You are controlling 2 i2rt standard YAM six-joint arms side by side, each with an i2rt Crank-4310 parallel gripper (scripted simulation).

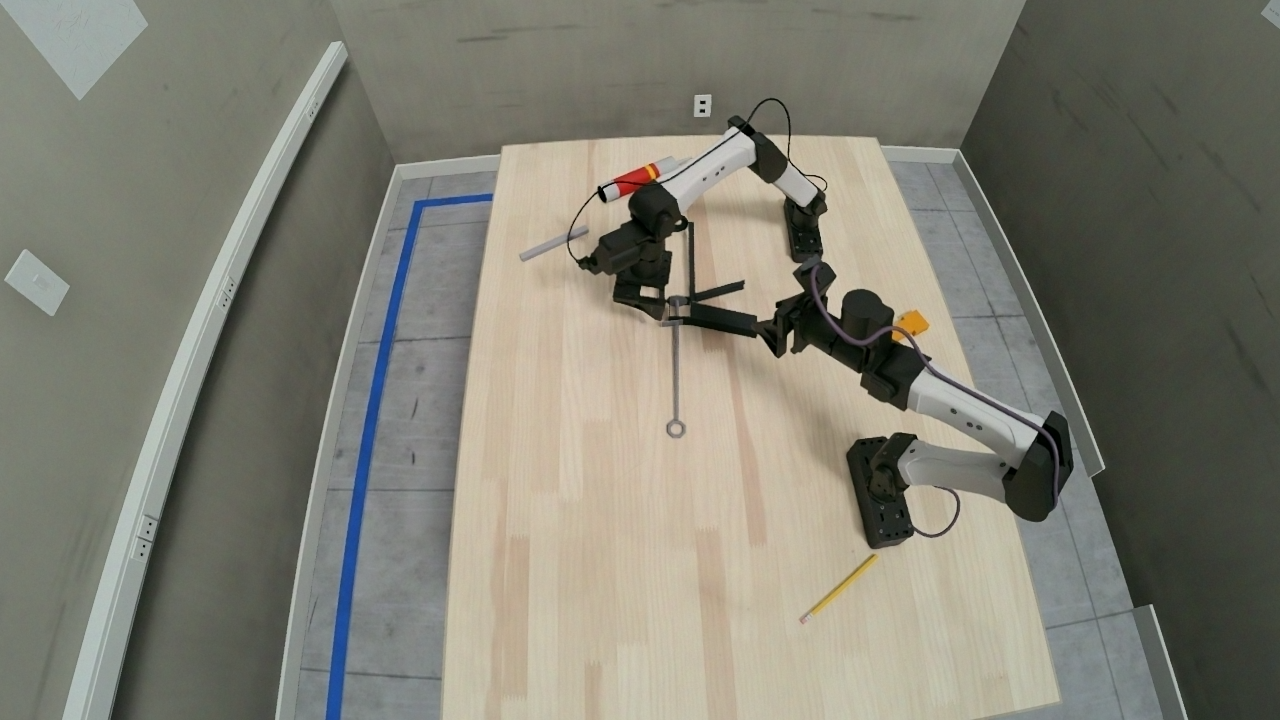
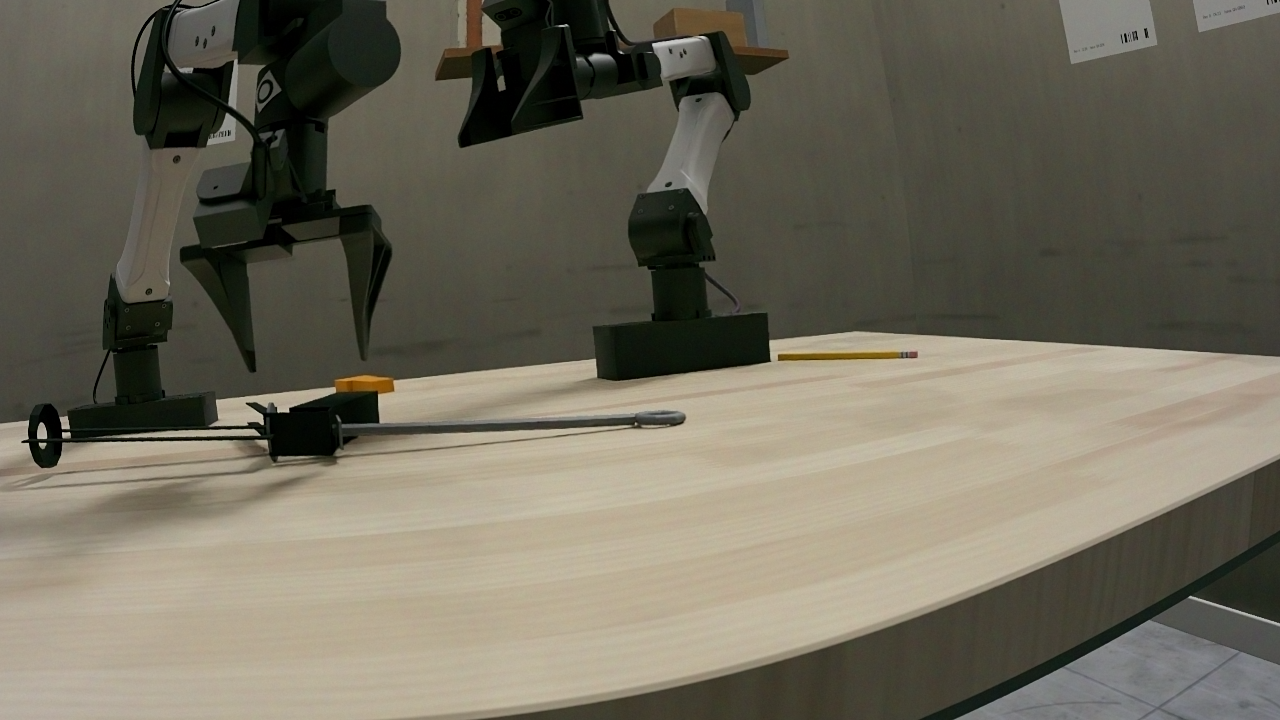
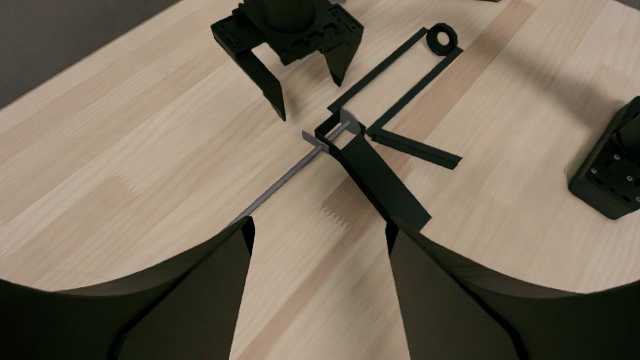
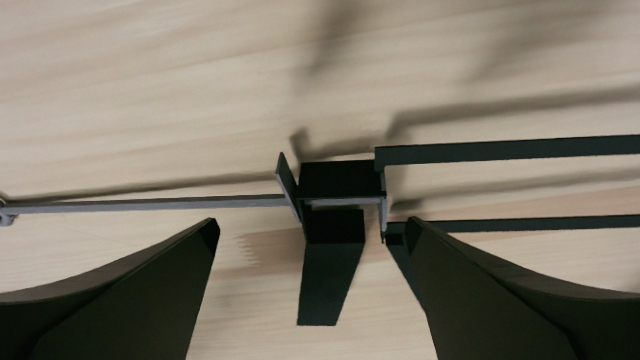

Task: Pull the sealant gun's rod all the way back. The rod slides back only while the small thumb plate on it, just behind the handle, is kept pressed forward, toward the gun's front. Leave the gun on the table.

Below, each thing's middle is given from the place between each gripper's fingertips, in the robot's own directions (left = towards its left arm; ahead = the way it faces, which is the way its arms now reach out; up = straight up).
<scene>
I see my right gripper (image 2: 305,367) 30 mm past the thumb plate (image 4: 282,172), 20 mm to the right of it and 60 mm above it. Round my right hand: orange block (image 2: 363,383) 550 mm behind, 60 mm to the left, 70 mm below; pencil (image 2: 885,354) 270 mm behind, 600 mm to the left, 70 mm below.
Right now my left hand (image 2: 484,134) is 130 mm short of the thumb plate, 160 mm to the left of it and 230 mm above it. From my left hand the other things lie so: orange block (390 mm behind, 110 mm to the right, 240 mm below); pencil (110 mm behind, 420 mm to the left, 250 mm below).
</scene>
